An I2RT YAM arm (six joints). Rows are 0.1 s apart.
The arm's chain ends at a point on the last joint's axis. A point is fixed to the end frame.
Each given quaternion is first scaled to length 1.
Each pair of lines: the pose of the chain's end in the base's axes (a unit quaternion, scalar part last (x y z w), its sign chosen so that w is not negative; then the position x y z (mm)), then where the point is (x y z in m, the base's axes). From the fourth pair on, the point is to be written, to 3 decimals.
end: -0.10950, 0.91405, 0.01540, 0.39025, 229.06, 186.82, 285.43
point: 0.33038 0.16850 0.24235
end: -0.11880, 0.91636, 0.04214, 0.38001, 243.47, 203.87, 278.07
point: 0.34421 0.19112 0.23174
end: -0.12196, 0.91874, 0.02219, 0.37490, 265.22, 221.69, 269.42
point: 0.36554 0.20611 0.22304
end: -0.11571, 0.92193, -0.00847, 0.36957, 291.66, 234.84, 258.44
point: 0.391 0.213 0.213
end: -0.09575, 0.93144, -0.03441, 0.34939, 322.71, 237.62, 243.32
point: 0.419 0.209 0.195
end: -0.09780, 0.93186, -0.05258, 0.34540, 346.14, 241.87, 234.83
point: 0.442 0.210 0.187
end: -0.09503, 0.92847, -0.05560, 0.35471, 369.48, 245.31, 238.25
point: 0.466 0.213 0.192
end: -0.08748, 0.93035, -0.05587, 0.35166, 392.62, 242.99, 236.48
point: 0.488 0.209 0.190
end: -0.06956, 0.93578, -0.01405, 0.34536, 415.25, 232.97, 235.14
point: 0.510 0.203 0.184
